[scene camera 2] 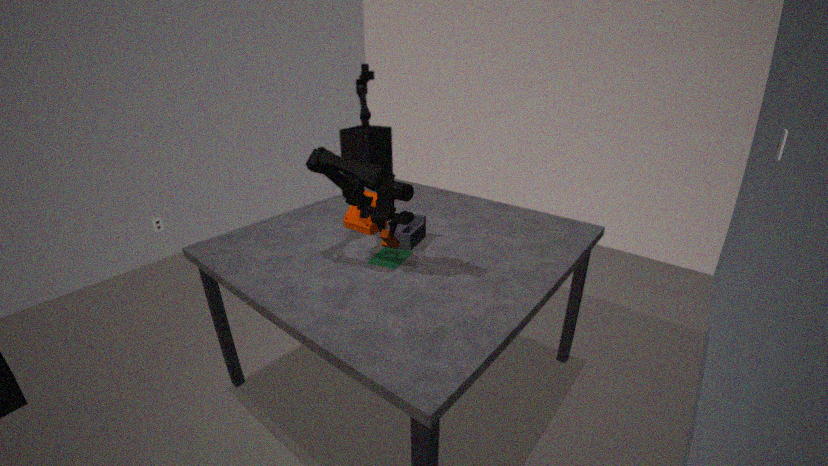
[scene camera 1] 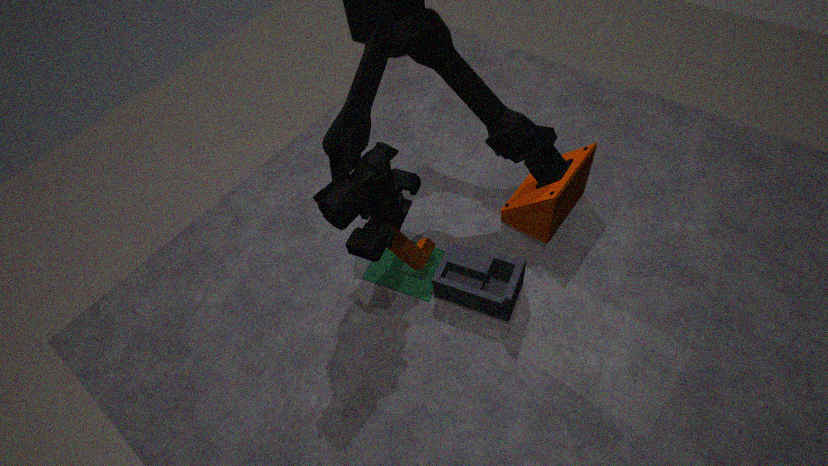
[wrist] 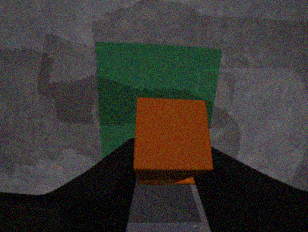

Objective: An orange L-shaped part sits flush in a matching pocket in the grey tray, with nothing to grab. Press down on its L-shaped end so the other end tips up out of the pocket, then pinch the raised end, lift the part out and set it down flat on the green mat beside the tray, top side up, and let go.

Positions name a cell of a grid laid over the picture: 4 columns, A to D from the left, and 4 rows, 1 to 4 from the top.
My gripper (scene camera 1: B3) carries an orange L-shaped part (wrist: C3). Also in view: a green mat (wrist: B2).
My gripper is seen too in scene camera 2 (scene camera 2: B3) and in the wrist view (wrist: C3).
